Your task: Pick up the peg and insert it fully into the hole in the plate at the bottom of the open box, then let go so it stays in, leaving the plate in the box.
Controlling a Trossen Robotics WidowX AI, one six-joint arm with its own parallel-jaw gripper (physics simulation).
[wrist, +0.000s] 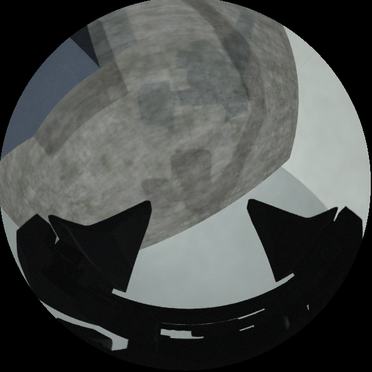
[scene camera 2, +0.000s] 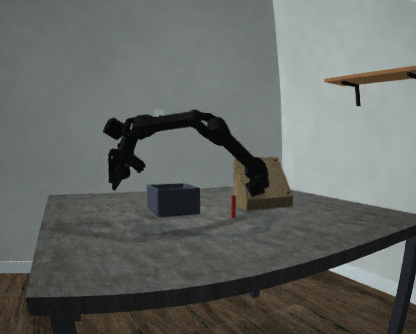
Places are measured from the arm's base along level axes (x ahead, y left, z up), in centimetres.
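Pixels of known places: gripper, fingertip midpoint: [scene camera 2: 111, 186]; arm's base at its link origin: [scene camera 2: 255, 188].
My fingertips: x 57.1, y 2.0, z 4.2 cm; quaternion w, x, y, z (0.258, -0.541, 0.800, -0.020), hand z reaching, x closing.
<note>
Ahead of a thing's pixels: the offset from my fingertips to its top centre. Level surfaces: height alone.
A red peg {dy +9.4, dx -40.7, dz -4.1 cm} [scene camera 2: 233, 207] stands upright on the table, to the right of the box and in front of the wooden block in the scene view. The open dark blue-grey box {dy -10.7, dx -25.9, dz -2.4 cm} [scene camera 2: 176, 203] [wrist: 50, 95] stands left of the peg; its inside, the plate and the hole are hidden. My gripper [scene camera 2: 115, 187] [wrist: 201, 205] hangs in the air to the left of the box, pointing down. It is open, with its two fingertips wide apart and nothing between them in the wrist view. The peg does not show in the wrist view.
A wooden block with a sloped face [scene camera 2: 275, 180] stands behind the arm's base at the right of the table {dz -12.1 cm} [scene camera 2: 150, 265] [wrist: 100, 165]. The arm arches high over the box and peg. A wall shelf [scene camera 2: 375, 75] is at the upper right.
</note>
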